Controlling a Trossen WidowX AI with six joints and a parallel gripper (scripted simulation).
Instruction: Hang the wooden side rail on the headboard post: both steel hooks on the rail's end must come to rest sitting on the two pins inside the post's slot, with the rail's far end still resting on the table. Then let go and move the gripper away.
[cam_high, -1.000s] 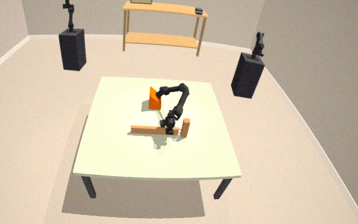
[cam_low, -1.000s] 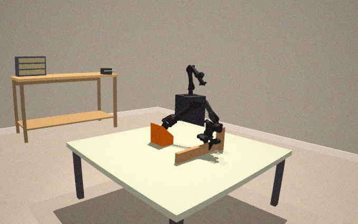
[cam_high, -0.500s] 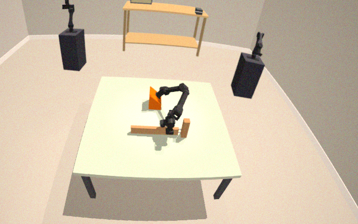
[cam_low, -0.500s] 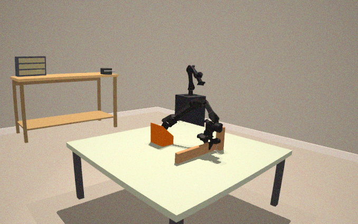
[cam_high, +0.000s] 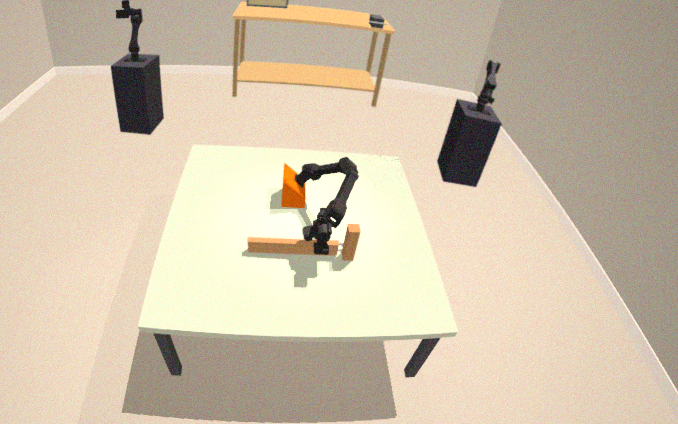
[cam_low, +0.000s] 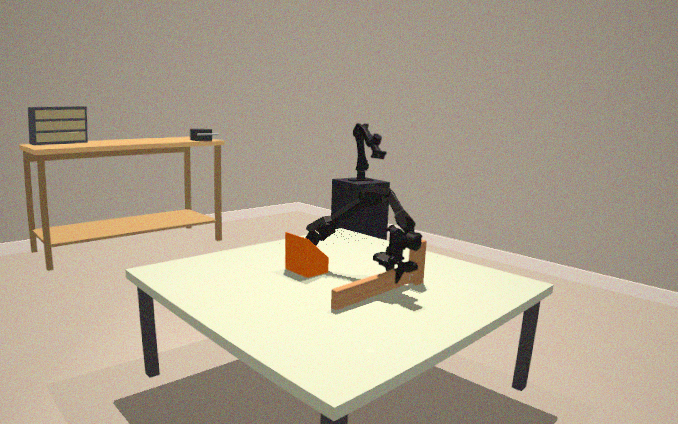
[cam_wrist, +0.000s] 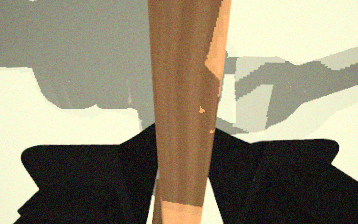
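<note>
The upright headboard post lies 1 cm behind my gripper tip, 13 cm to the left of it and 6 cm above it.
</note>
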